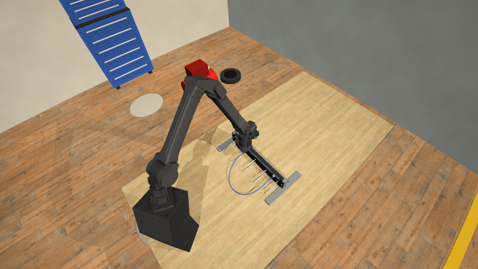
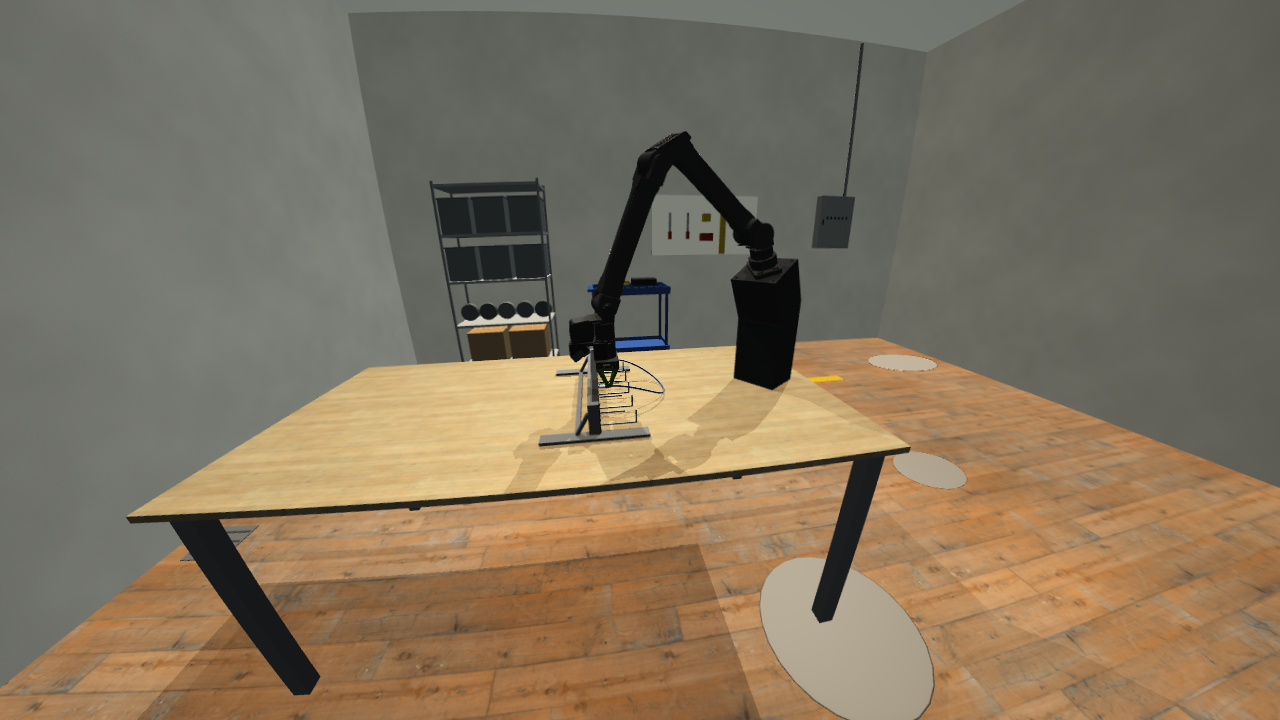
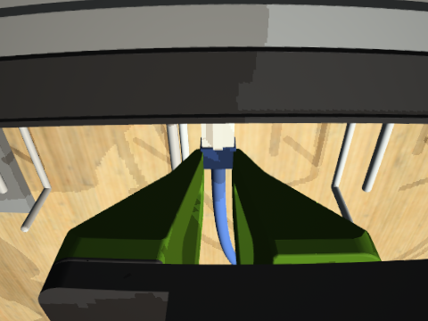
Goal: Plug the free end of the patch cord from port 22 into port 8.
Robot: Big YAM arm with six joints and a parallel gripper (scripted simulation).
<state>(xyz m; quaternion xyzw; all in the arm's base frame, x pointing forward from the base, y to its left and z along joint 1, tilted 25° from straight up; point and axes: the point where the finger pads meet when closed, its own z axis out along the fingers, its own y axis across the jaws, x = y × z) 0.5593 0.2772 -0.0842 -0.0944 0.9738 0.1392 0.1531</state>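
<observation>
Now: the cord plug 2 cm ahead of my hand and 1 cm to the left of it.
</observation>
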